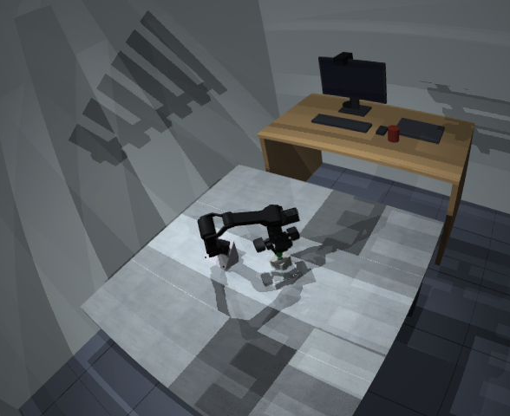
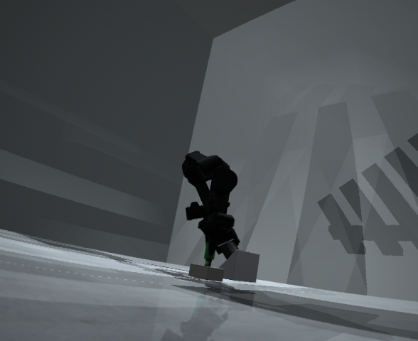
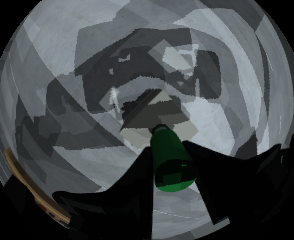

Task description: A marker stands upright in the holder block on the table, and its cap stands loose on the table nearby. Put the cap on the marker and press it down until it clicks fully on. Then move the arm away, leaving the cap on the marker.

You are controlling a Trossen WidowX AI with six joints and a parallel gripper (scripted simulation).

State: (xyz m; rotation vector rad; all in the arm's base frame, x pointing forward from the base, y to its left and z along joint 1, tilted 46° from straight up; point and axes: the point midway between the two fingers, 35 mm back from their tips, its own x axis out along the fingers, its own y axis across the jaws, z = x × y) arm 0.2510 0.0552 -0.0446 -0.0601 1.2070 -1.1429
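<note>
My gripper tip is 10 mm below the green cap. The rest, counted from my gripper tip: grey holder block 50 mm below.
</note>
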